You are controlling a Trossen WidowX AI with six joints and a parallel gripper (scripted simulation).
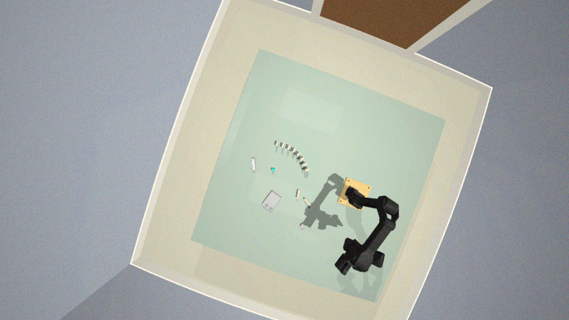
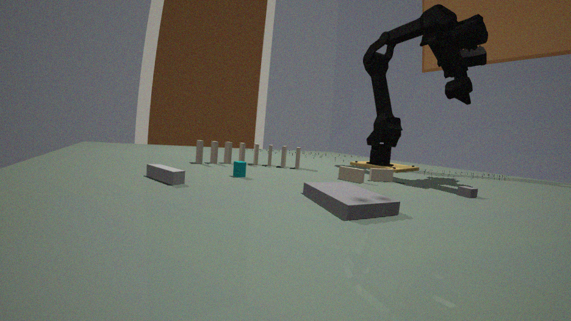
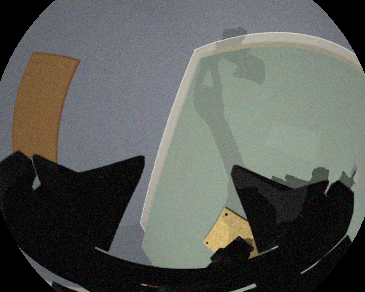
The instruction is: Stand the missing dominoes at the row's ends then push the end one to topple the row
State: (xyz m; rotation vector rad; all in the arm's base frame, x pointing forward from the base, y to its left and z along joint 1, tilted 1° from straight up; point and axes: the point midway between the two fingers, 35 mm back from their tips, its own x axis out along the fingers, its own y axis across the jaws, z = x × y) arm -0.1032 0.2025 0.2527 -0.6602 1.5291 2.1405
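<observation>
Now: gripper tip 620 mm short of the teal cube, 100 mm to the left of it and 230 mm above it. Also, from my gripper tip: flat grey slab: 540 mm ahead, 80 mm to the left, 240 mm below; grey bar: 740 mm ahead, 70 mm to the right, 230 mm below; small grey block: 290 mm ahead, 120 mm to the left, 240 mm below.
</observation>
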